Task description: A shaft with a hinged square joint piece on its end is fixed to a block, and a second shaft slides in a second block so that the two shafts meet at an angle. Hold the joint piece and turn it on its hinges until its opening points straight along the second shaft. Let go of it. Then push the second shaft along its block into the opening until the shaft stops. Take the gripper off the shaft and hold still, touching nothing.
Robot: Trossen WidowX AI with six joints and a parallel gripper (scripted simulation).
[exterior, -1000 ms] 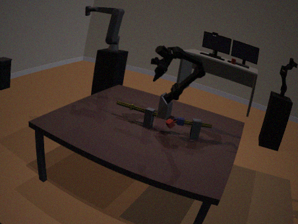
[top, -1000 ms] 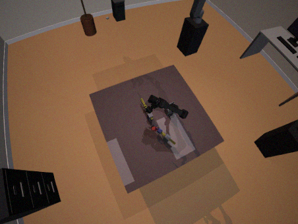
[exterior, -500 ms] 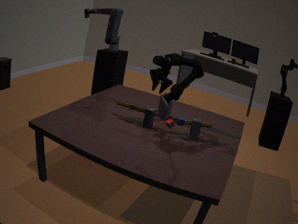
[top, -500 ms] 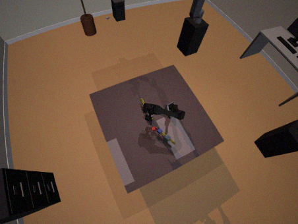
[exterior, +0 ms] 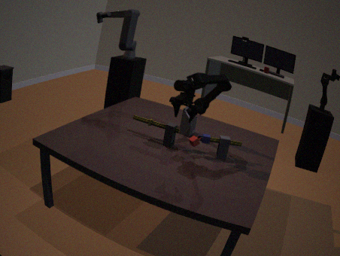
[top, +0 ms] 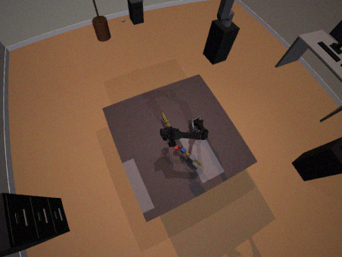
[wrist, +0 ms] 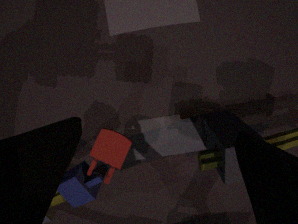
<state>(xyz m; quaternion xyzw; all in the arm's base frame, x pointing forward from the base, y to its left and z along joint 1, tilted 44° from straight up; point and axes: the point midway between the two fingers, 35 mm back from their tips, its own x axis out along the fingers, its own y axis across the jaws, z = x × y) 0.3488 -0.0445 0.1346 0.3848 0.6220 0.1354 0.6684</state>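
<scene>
The red square joint piece is 120 mm below my gripper tip, 80 mm to the left of it and 60 mm behind it.
</scene>
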